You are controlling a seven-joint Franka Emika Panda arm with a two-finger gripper.
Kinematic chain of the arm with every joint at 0, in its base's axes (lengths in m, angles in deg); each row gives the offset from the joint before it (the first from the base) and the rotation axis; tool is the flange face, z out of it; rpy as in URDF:
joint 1: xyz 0 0 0.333 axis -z
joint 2: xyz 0 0 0 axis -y
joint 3: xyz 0 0 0.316 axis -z
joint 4: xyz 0.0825 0 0 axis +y
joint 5: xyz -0.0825 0 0.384 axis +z
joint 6: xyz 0 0 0 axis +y
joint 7: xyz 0.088 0 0 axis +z
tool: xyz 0 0 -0.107 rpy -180 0 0
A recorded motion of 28 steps. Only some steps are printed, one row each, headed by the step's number.
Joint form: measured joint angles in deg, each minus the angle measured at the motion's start. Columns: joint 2, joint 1, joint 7, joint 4, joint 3, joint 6, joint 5.
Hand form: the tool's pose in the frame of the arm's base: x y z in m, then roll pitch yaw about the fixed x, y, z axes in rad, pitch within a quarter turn. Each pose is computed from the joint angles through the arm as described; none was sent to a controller.
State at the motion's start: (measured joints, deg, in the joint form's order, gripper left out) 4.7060 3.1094 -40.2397 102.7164 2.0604 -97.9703 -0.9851
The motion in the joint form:
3: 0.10 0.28 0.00 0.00 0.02 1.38 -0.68
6: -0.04 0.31 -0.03 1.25 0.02 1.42 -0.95
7: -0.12 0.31 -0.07 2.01 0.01 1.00 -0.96
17: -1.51 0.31 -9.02 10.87 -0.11 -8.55 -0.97
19: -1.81 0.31 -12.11 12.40 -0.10 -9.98 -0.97
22: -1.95 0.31 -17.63 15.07 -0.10 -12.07 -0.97
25: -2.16 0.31 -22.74 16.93 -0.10 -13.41 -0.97
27: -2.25 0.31 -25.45 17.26 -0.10 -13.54 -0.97
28: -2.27 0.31 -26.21 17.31 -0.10 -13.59 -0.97
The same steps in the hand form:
3: 0.5302 -0.0542 0.5747 3.1070 0.0010 -0.7940
6: 0.5288 -0.0548 0.5629 3.0873 0.0171 -0.7944
7: 0.5287 -0.0547 0.5565 3.0824 0.0225 -0.7948
17: 0.5314 -0.0529 0.4840 3.0706 0.0214 -0.9433
19: 0.5303 -0.0527 0.4707 3.0642 0.0220 -0.9966
22: 0.5259 -0.0521 0.4507 3.0521 0.0216 -1.0917
25: 0.5222 -0.0516 0.4356 3.0393 0.0197 -1.1800
27: 0.5214 -0.0515 0.4324 3.0339 0.0169 -1.2270
28: 0.5213 -0.0515 0.4319 3.0334 0.0157 -1.2402

